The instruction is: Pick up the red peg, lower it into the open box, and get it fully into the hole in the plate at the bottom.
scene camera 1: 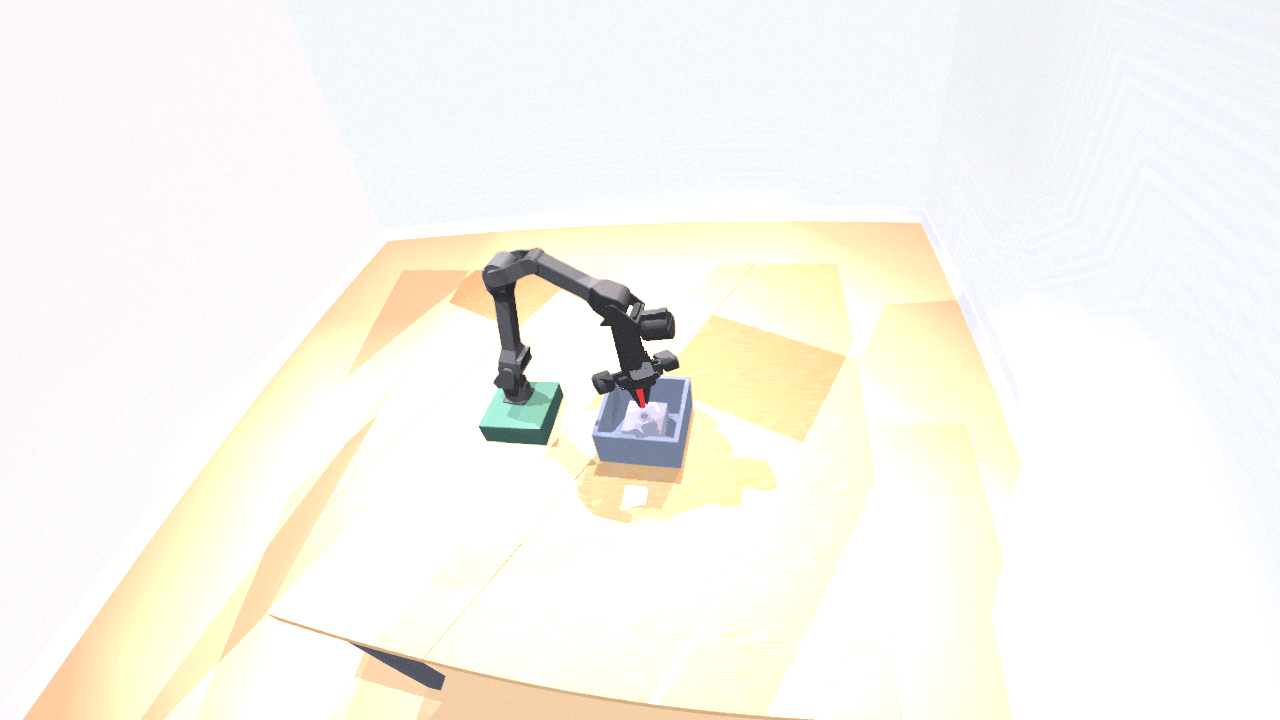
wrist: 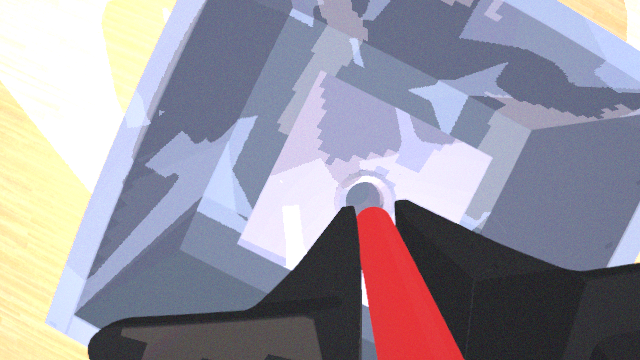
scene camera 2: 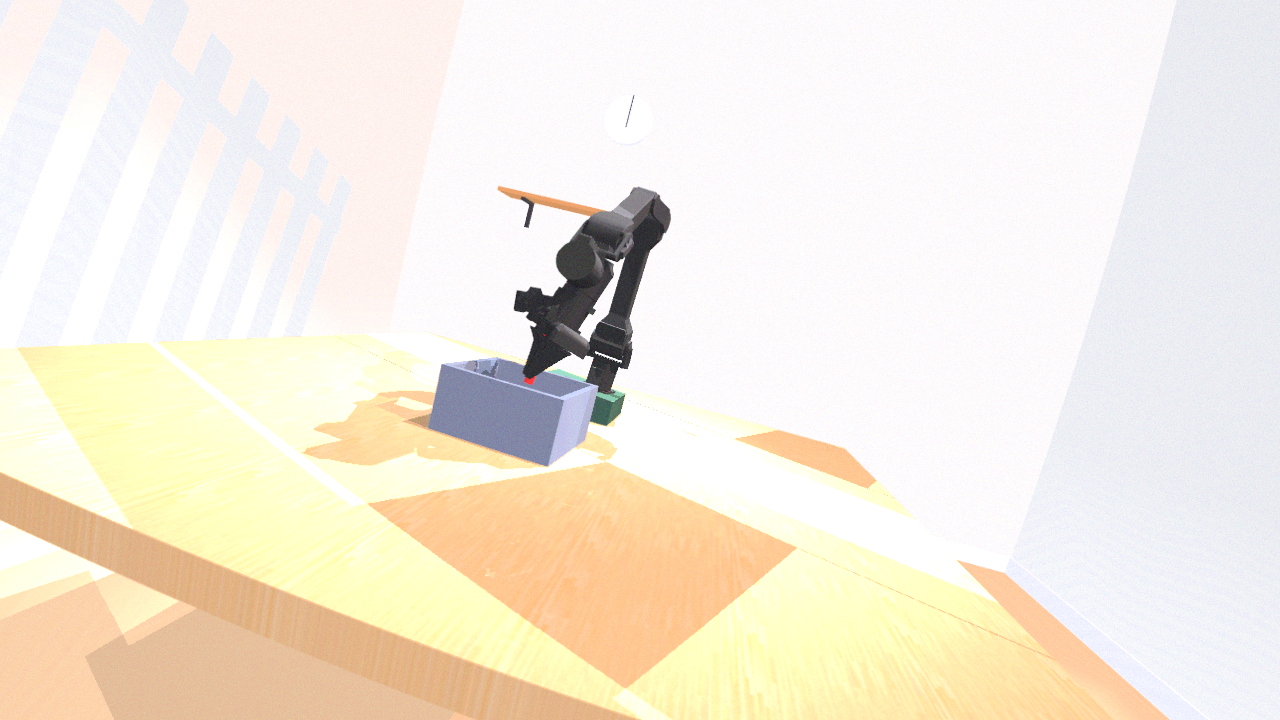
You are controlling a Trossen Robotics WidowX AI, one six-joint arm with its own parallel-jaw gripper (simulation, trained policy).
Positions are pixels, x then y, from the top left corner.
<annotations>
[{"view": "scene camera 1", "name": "gripper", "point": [643,405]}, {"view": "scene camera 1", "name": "blue-grey box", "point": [611,446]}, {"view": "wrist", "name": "gripper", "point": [374,215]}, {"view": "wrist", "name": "blue-grey box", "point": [544,95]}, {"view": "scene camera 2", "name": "gripper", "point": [526,376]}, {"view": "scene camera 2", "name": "blue-grey box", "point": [485,401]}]
</annotations>
